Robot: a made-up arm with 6 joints. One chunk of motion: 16 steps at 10 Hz.
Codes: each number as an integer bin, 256 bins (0 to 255) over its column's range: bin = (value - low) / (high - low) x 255, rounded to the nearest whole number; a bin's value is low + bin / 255 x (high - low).
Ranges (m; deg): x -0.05..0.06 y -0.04..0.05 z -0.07..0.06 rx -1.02..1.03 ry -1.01..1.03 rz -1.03..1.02
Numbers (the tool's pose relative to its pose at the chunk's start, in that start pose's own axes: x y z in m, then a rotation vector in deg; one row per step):
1: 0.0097 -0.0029 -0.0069 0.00 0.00 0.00
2: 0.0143 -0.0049 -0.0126 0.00 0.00 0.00
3: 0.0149 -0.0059 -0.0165 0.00 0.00 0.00
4: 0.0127 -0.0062 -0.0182 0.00 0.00 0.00
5: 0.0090 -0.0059 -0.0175 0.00 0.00 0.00
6: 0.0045 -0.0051 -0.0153 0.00 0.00 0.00
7: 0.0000 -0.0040 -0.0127 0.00 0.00 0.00
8: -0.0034 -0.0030 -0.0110 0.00 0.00 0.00
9: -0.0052 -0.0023 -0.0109 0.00 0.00 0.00
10: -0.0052 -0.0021 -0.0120 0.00 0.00 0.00
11: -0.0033 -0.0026 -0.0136 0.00 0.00 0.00
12: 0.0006 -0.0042 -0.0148 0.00 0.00 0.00
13: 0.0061 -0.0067 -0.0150 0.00 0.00 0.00
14: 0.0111 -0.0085 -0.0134 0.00 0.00 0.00
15: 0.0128 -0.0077 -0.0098 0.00 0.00 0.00
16: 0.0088 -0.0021 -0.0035 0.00 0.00 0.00
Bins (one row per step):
1: 138 105 124 127 126 128
2: 149 99 113 127 126 128
3: 150 97 105 127 126 128
4: 145 96 102 127 126 128
5: 137 97 103 127 126 128
6: 126 99 107 127 126 128
7: 116 102 112 127 126 128
8: 108 105 116 127 126 128
9: 104 107 116 127 126 128
10: 104 107 114 127 126 128
11: 108 106 111 127 126 128
12: 117 101 108 127 126 128
13: 130 94 108 127 126 128
14: 142 89 111 127 126 128
15: 146 92 118 127 126 128
16: 136 107 130 127 126 128

